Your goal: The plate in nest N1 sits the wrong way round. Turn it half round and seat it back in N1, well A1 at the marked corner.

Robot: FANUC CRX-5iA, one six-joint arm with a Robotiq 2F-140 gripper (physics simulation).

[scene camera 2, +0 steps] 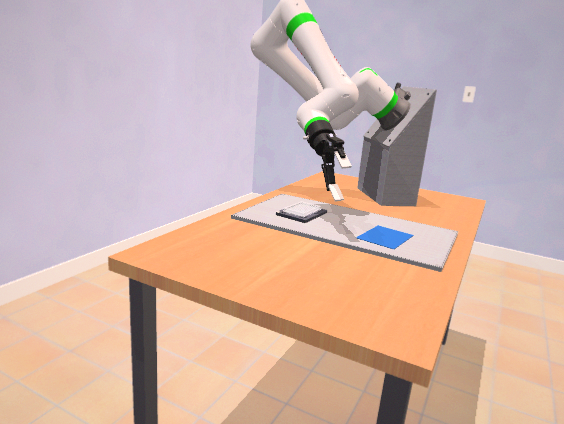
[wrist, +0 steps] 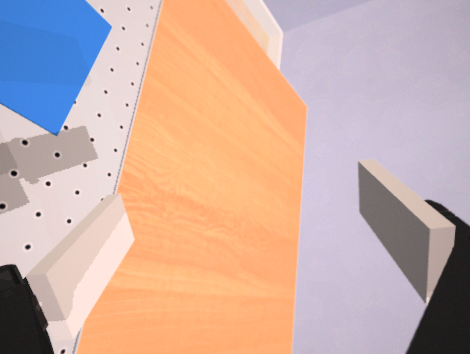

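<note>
A pale, whitish plate (scene camera 2: pixel 302 208) sits in a dark square nest (scene camera 2: pixel 304 218) on the left part of the grey board in the scene view. The plate's marked corner and well A1 are too small to tell. My gripper (scene camera 2: pixel 343 180) (wrist: pixel 239 202) is open and empty. It hangs tilted above the far side of the board, to the right of the plate and higher than it. The plate and nest do not show in the wrist view.
The perforated grey board (scene camera 2: pixel 425 242) (wrist: pixel 95 180) lies on the wooden table (scene camera 2: pixel 280 280) (wrist: pixel 215 175). A flat blue square (scene camera 2: pixel 385 237) (wrist: pixel 45 60) lies on the board's right part. The grey robot pedestal (scene camera 2: pixel 405 160) stands at the table's back.
</note>
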